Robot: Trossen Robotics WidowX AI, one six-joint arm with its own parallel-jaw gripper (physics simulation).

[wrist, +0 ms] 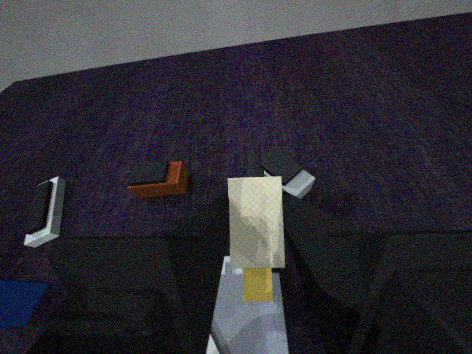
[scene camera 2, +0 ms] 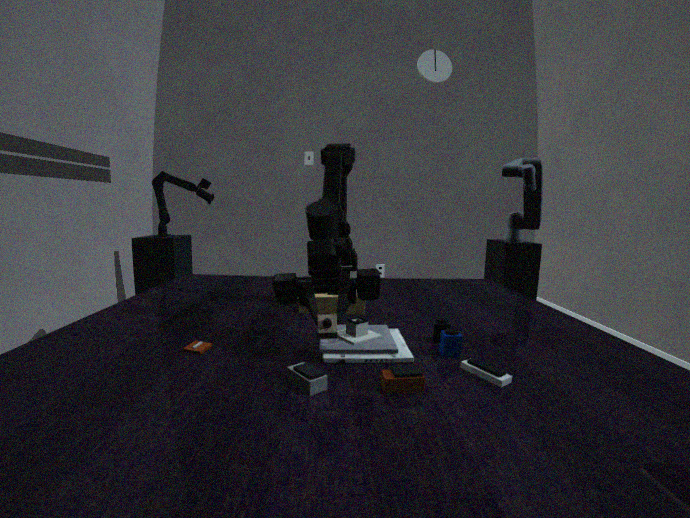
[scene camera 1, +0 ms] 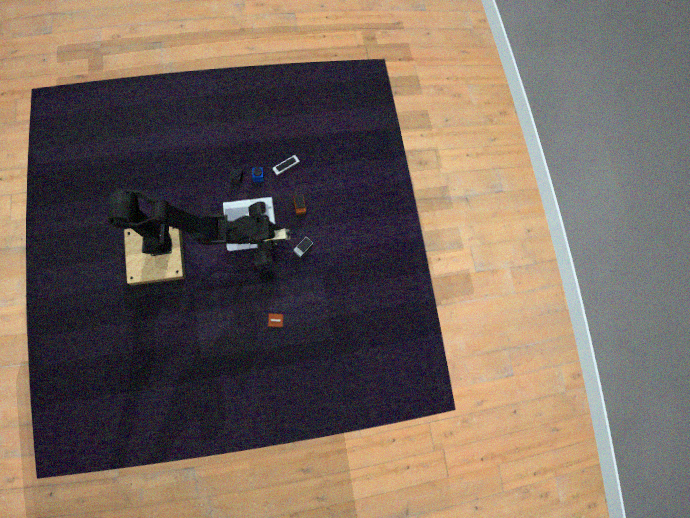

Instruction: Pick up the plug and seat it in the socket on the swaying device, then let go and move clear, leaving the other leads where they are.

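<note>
My gripper [scene camera 1: 271,234] [scene camera 2: 326,307] [wrist: 254,198] is shut on the cream plug [scene camera 1: 280,234] [scene camera 2: 327,321] [wrist: 256,230]. The plug has a yellow tip [wrist: 257,286] toward the robot's base and a dark stub on the far side. The white and grey device [scene camera 1: 248,201] [scene camera 2: 367,357] [wrist: 234,312] lies under the arm. A small grey socket box [scene camera 2: 357,326] stands on a white plate [scene camera 2: 371,335] on the device. In scene camera 2 the plug shows low over the device's left part, left of the socket box. The arm hides the socket in scene camera 1.
A silver block [scene camera 1: 303,246] [scene camera 2: 308,379] [wrist: 300,184], an orange block [scene camera 1: 300,204] [scene camera 2: 402,381] [wrist: 177,180] and a white block [scene camera 1: 285,164] [scene camera 2: 486,373] [wrist: 56,210] lie beyond the device. Blue [scene camera 1: 257,173] [scene camera 2: 450,343] and black [scene camera 1: 236,177] blocks stand beside it. A flat orange piece [scene camera 1: 275,320] [scene camera 2: 197,347] lies opposite.
</note>
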